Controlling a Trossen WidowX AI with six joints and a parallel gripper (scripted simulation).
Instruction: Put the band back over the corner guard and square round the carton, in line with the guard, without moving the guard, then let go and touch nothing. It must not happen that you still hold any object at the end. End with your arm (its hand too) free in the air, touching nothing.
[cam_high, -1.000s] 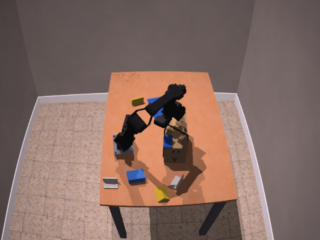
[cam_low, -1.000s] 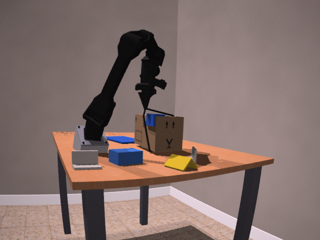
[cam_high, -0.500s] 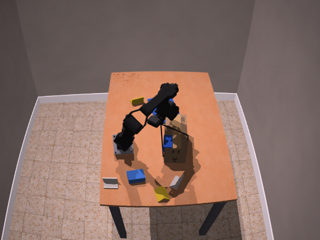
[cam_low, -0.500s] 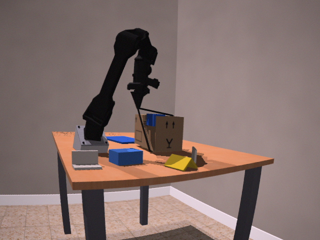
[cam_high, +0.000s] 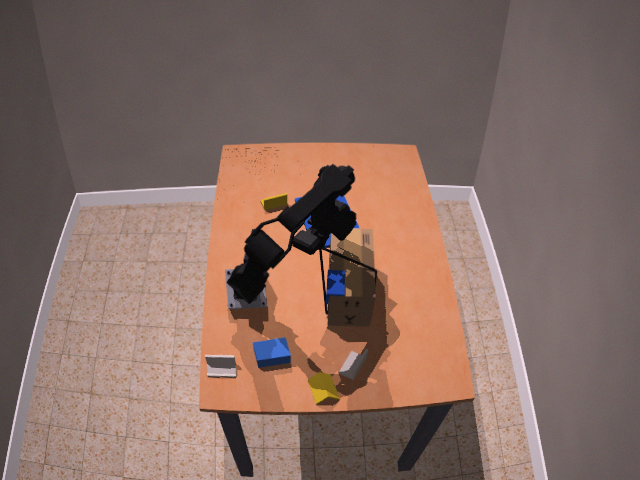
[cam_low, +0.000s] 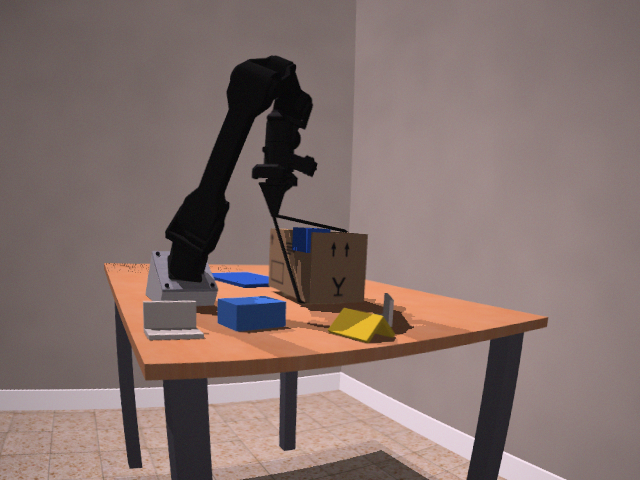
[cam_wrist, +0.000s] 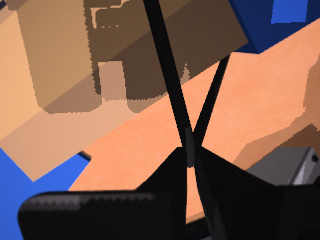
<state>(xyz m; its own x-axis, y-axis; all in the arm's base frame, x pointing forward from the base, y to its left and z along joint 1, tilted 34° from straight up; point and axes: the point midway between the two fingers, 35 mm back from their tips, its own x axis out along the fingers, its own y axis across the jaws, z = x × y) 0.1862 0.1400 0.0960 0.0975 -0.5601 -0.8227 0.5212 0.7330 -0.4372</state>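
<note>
The blue corner guard is 3 cm ahead of my hand, 10 cm to the right of it and 7 cm below it. From my hand the other things lie so: brown carton: 9 cm ahead, 2 cm to the right, 13 cm below; blue box: 12 cm behind, 24 cm to the right, 19 cm below; flat blue sheet: 3 cm ahead, 28 cm to the left, 20 cm below.
</note>
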